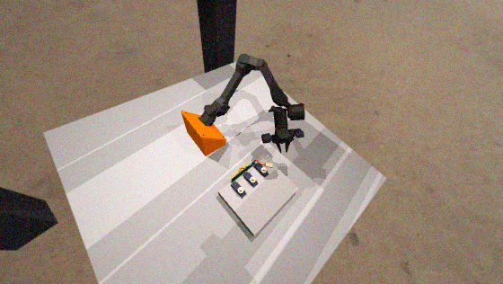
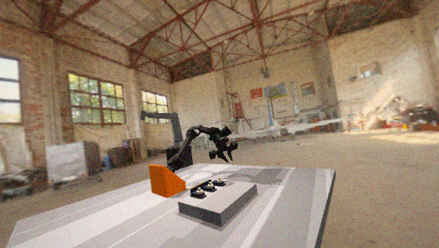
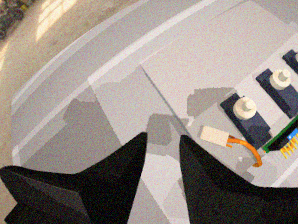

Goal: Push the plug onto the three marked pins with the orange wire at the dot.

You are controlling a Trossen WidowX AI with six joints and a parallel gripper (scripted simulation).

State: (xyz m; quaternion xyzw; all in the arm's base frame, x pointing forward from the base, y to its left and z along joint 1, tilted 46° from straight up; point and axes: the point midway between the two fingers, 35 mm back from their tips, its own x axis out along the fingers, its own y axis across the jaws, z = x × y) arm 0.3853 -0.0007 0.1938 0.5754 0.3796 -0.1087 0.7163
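Right now my gripper tip is 170 mm to the left of the pin row, 90 mm past it and 90 mm above it. The rest, counted from my gripper tip: grey printed holder: 180 mm to the right, 130 mm below, 70 mm ahead.
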